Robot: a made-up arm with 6 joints.
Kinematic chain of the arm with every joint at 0, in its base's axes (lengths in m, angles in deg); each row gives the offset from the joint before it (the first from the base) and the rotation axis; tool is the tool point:
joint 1: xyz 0 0 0.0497 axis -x
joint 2: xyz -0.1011 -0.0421 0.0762 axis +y
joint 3: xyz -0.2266 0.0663 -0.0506 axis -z
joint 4: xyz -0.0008 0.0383 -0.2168 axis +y
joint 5: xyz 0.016 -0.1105 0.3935 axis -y
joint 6: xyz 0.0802 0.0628 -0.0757 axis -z
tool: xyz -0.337 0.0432 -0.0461
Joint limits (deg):
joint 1: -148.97..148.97
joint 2: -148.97..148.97
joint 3: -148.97..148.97
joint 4: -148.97..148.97
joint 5: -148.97..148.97
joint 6: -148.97..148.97
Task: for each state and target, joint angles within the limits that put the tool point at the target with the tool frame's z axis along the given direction. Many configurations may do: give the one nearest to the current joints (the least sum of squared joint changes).
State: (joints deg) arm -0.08 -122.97 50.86 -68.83 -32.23 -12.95
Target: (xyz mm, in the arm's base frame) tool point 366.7 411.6 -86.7 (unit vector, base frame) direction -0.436 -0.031 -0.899
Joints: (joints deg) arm 7.55 -148.97 44.82 -40.01 -32.89 12.37
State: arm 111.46 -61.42 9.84 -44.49 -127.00 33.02
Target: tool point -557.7 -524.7 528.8 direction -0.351 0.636 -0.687
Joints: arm 131.47 -48.25 -11.46 -80.97 -109.05 10.96
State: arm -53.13 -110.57 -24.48 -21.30 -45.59 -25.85
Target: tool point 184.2 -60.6 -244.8 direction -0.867 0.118 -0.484
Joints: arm -12.05 -141.49 -2.23 3.95 -17.69 -29.26
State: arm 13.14 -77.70 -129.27 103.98 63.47 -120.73
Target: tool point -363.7 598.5 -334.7 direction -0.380 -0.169 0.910
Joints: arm 7.45 -44.05 -139.88 57.47 83.77 -117.76
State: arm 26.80 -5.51 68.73 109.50 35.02 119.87
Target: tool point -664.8 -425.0 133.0 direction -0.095 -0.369 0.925
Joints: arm 51.32 51.16 106.68 99.24 15.43 124.01
